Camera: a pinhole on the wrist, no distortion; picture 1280 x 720 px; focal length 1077.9 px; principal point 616.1 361.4 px. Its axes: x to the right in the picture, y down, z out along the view. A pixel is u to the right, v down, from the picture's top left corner.
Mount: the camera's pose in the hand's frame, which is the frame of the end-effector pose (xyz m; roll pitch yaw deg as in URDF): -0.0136 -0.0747 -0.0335 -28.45 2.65 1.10
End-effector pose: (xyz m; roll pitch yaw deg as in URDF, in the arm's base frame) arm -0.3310 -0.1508 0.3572 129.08 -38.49 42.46
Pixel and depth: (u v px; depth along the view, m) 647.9 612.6 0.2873
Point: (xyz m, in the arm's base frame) -0.1701 -0.3036 0.3397
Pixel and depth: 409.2 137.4 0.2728
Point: -0.1709 -0.2561 0.2095
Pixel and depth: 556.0 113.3 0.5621
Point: 0.0873 -0.3862 0.1334
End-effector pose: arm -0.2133 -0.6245 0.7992 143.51 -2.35 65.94
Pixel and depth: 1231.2 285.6 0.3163
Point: 0.0397 -0.5360 0.6442
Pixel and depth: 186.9 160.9 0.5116
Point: 0.0275 -0.9330 0.4618
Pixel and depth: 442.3 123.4 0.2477
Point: -0.1170 -0.7074 0.6240
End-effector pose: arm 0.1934 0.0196 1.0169 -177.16 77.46 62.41
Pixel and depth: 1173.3 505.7 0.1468
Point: 0.1713 -0.0443 0.9344
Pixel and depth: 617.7 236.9 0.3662
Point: 0.0949 -0.2714 0.9493
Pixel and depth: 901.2 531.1 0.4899
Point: 0.2287 -0.3694 0.8125
